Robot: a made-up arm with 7 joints.
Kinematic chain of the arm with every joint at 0, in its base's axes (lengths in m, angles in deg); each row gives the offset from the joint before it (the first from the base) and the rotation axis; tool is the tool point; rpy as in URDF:
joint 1: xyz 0 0 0.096 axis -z
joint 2: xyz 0 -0.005 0.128 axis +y
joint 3: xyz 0 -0.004 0.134 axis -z
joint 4: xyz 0 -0.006 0.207 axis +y
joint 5: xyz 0 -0.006 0.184 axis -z
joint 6: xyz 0 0 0.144 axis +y
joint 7: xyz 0 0 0.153 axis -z
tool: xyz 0 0 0 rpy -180 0 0
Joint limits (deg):
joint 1: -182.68..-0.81
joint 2: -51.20..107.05
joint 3: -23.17..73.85
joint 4: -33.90..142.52
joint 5: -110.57..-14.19
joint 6: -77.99..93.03
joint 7: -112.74..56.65
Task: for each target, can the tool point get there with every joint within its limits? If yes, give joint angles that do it. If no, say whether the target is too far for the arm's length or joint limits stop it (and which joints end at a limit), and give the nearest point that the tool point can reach.
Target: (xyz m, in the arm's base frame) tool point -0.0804 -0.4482 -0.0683
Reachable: no: joint limits stop it (at a limit: joint 1, joint 2) | nearest point 0.0165 -0.3424 -0.0225 | short by 0.151 m
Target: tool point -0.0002 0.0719 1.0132
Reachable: yes | joints -84.08 16.89 24.22 -9.93 -27.01 -33.98 -52.56
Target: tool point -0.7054 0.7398 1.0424
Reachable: no: too far | nearest point -0.4430 0.4646 0.7380 | short by 0.487 m
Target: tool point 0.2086 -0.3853 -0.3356
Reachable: no: joint limits stop it (at a limit: joint 1, joint 2) | nearest point 0.2332 -0.3057 -0.2395 | short by 0.127 m
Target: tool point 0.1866 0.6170 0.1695
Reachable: yes | joints -62.52 63.09 -0.65 54.81 -77.09 66.08 -78.71
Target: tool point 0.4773 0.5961 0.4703
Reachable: yes | joints -56.18 74.35 55.08 12.95 -31.25 -35.46 -93.32
